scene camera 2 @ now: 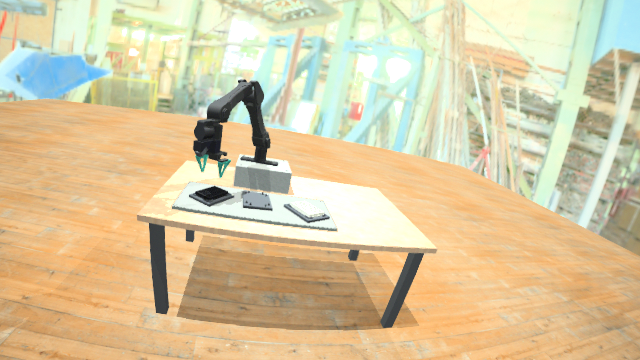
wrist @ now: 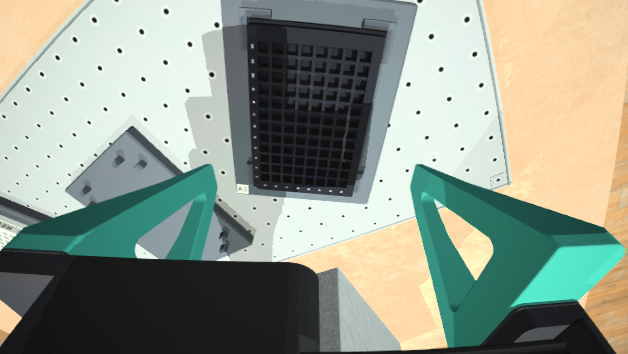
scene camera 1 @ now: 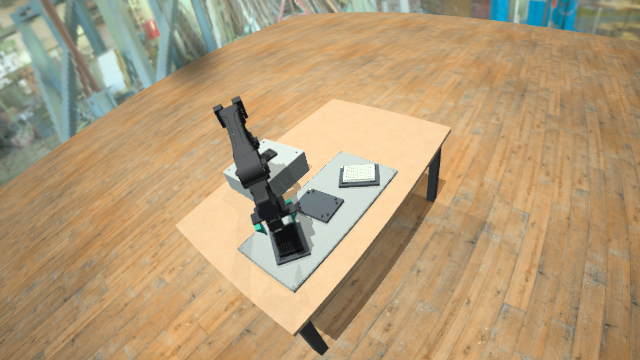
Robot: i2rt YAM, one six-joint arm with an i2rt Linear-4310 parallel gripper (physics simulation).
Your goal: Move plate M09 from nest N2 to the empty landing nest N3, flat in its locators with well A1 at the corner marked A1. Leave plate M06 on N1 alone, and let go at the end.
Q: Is my gripper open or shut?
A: Open.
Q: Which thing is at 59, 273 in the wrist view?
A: My gripper.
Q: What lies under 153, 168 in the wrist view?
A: A dark nest.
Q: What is my gripper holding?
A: Nothing.
